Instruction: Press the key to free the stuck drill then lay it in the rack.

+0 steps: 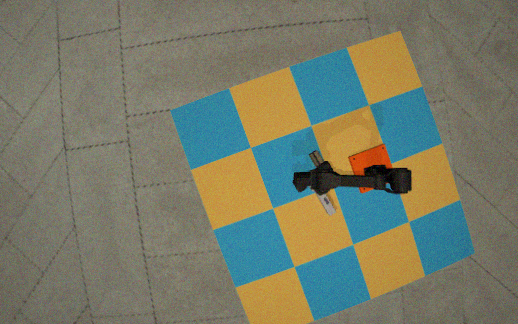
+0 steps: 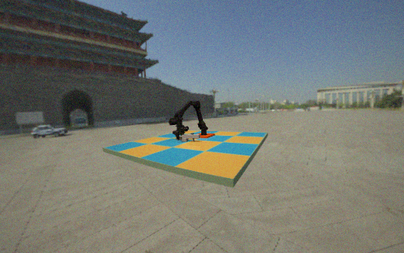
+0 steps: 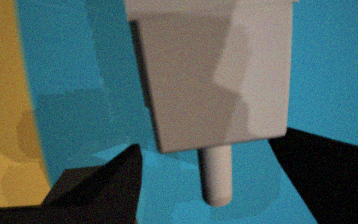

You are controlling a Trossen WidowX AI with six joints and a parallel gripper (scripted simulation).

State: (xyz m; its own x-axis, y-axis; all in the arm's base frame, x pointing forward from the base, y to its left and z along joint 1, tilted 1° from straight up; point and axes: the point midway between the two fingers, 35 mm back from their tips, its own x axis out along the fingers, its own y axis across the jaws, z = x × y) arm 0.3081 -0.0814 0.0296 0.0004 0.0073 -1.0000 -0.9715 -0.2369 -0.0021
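The tan drill lies 50 mm to the left of my gripper tip, 30 mm above it and 10 mm behind it. Round my gripper tip: pale grey block (110 mm to the left, 30 mm behind, 30 mm above); then rack (70 mm to the right, 60 mm behind).
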